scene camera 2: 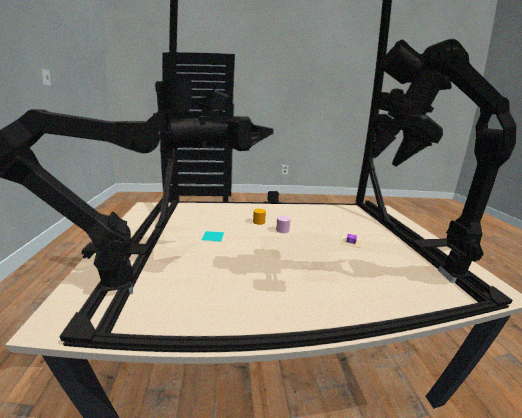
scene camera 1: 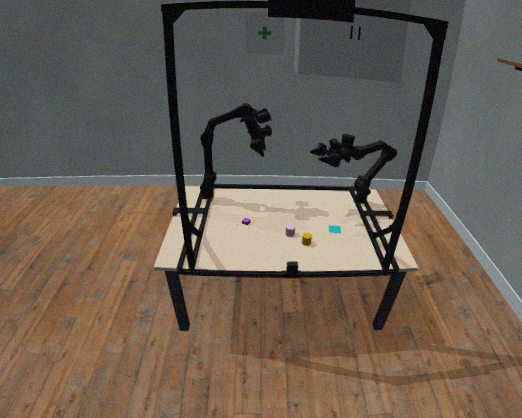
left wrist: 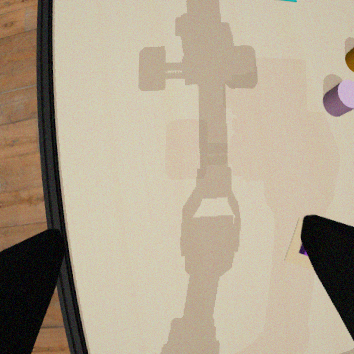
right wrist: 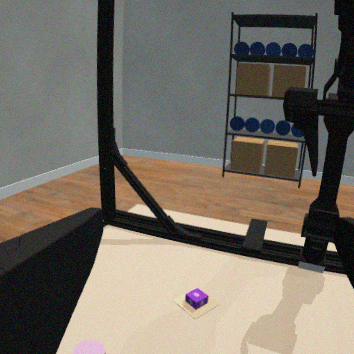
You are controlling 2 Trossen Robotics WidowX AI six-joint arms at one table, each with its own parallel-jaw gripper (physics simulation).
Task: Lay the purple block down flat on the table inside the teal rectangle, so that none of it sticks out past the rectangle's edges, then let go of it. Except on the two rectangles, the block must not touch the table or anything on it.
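Places are measured from the left arm's base along level axes (x ahead, y left, z up), in metres.
Pixels of known places: left gripper, fingertip midpoint: [scene camera 2: 382, 161] [scene camera 1: 264, 152] [left wrist: 183, 235] [right wrist: 352, 181]; right gripper, fingertip midpoint: [scene camera 2: 263, 129] [scene camera 1: 314, 155] [right wrist: 222, 225]; left arm's base, origin of the base link: [scene camera 2: 454, 270] [scene camera 1: 207, 196] [right wrist: 312, 257]; right arm's base, origin of the base link: [scene camera 2: 117, 281] [scene camera 1: 360, 200].
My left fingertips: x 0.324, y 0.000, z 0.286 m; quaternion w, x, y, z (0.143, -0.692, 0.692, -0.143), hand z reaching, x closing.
Observation:
For each thing: its top centre in the pictures, then the offset to it from my left fingertips. "pt": a spot on its surface instead.
- purple block, middle of its top: [left wrist: 316, 247] [right wrist: 196, 294] [scene camera 2: 352, 236] [scene camera 1: 246, 220] 0.068 m back, 0.210 m right, 0.286 m down
- pale yellow rectangle, surface spot: [left wrist: 293, 246] [scene camera 2: 353, 245] pt 0.066 m back, 0.181 m right, 0.304 m down
- teal rectangle, surface spot: [scene camera 2: 213, 236] [scene camera 1: 334, 228] pt 0.389 m ahead, 0.210 m right, 0.304 m down
- pink cylinder, middle of its top: [right wrist: 88, 351] [left wrist: 350, 93] [scene camera 2: 283, 218] [scene camera 1: 290, 226] 0.159 m ahead, 0.279 m right, 0.260 m down
- orange cylinder, middle of its top: [scene camera 2: 259, 210] [scene camera 1: 307, 235] 0.240 m ahead, 0.341 m right, 0.261 m down
The purple block [scene camera 1: 246, 221] [scene camera 2: 351, 239] [left wrist: 303, 250] [right wrist: 196, 298] lies on a pale yellow rectangle [scene camera 2: 345, 243] [left wrist: 293, 246] [right wrist: 196, 313]; a finger hides most of it in the left wrist view. The teal rectangle [scene camera 1: 335, 229] [scene camera 2: 213, 236] lies bare on the table, on the other side of the cylinders; its edge shows at the top of the left wrist view. My left gripper [scene camera 1: 261, 152] [scene camera 2: 385, 159] [left wrist: 183, 235] is open and empty, pointing down high above the table. My right gripper [scene camera 1: 316, 155] [scene camera 2: 272, 131] [right wrist: 222, 225] is open and empty, roughly level, high above the table.
A pink cylinder [scene camera 1: 290, 231] [scene camera 2: 283, 224] [left wrist: 336, 101] [right wrist: 89, 347] and an orange cylinder [scene camera 1: 307, 239] [scene camera 2: 259, 217] [left wrist: 351, 59] stand between the two rectangles, nearer the camera-1 edge. A black frame [scene camera 1: 172, 100] [scene camera 2: 225, 343] rises around the table.

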